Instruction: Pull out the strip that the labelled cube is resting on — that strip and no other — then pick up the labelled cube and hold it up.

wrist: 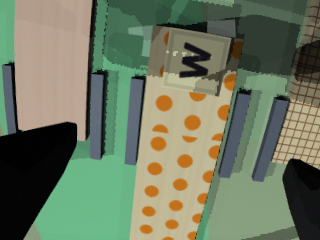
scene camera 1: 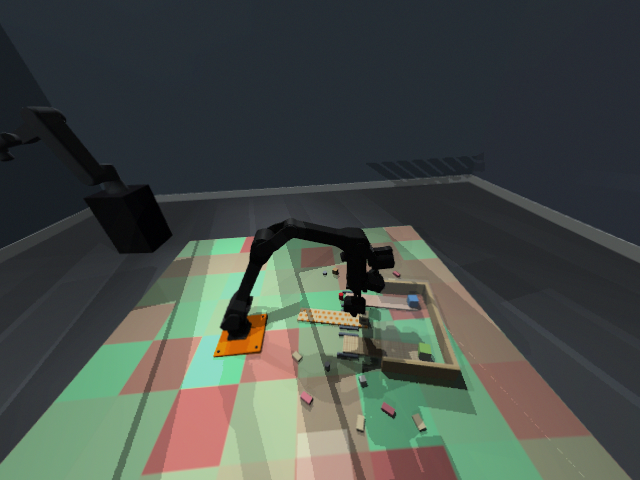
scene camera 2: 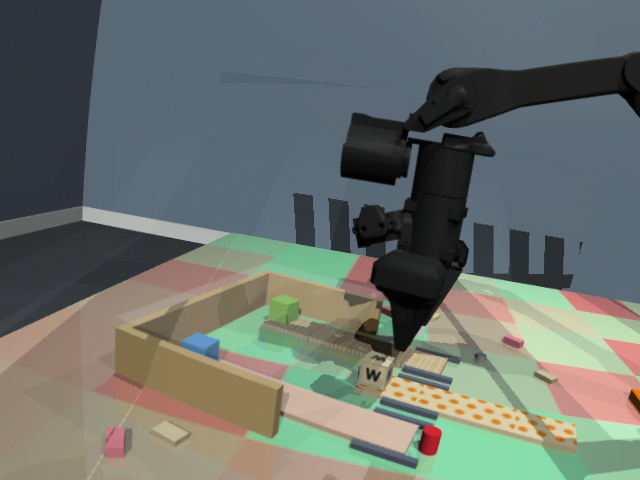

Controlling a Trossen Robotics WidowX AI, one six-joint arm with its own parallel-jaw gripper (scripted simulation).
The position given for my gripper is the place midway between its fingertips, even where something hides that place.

my gripper: wrist 183,152; scene camera 1 355,305; scene camera 2 411,337
